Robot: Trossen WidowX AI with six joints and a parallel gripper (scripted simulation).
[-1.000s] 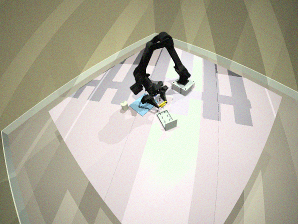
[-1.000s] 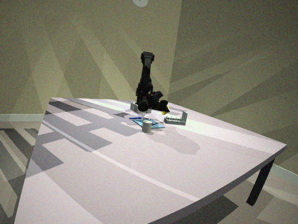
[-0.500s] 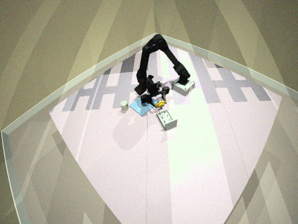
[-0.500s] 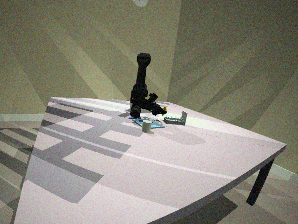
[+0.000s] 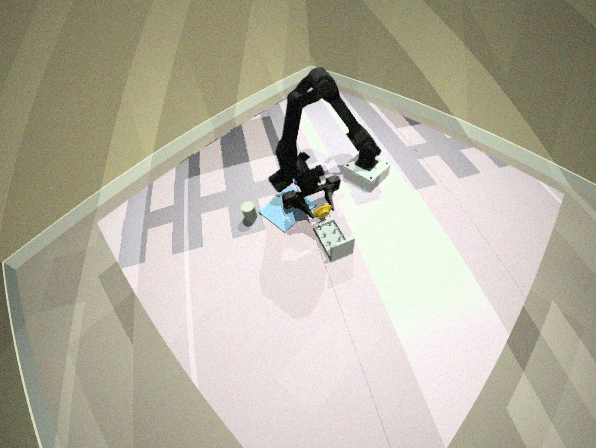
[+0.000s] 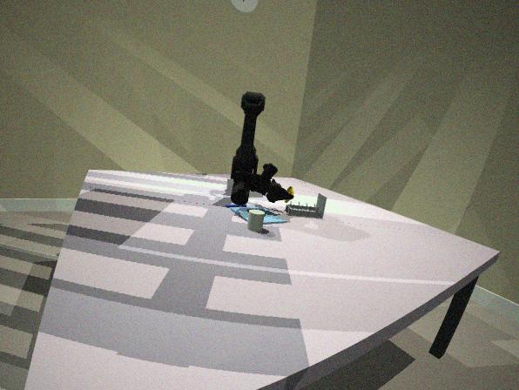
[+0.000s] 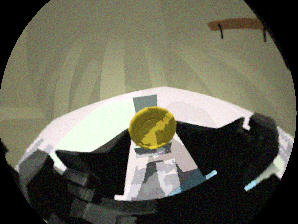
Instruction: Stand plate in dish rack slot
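My gripper tip is now 50 mm to the right of the grey dish rack, 40 mm above it and 30 mm short of it. From my gripper tip the other things lie so: blue spoon (160 mm to the right, 100 mm behind, 60 mm below); then blue mat (140 mm to the right, 60 mm below, 10 mm ahead); then yellow plate (10 mm to the right).
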